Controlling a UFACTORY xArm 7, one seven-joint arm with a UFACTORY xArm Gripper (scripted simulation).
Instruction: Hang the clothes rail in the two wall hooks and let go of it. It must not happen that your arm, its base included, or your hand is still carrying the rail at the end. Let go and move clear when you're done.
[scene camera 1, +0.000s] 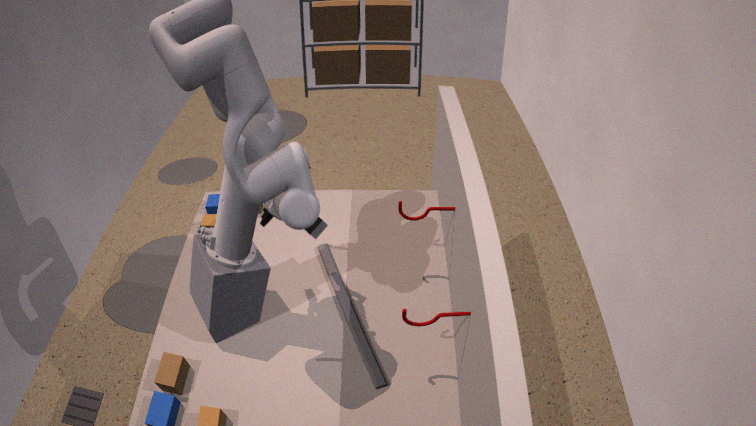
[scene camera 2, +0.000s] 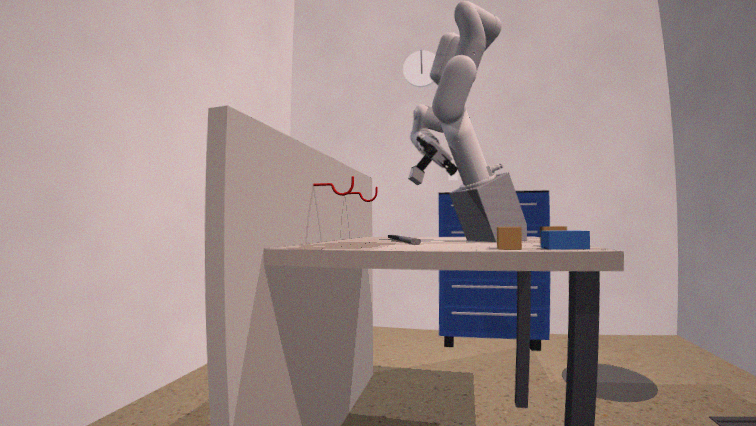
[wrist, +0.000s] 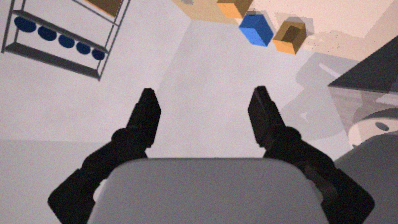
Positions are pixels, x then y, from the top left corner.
Labels:
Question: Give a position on a wall panel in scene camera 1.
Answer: At 491, 377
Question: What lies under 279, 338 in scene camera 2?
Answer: A wall panel.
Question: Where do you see a clothes rail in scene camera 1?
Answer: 367, 354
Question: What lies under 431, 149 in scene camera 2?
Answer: My gripper.

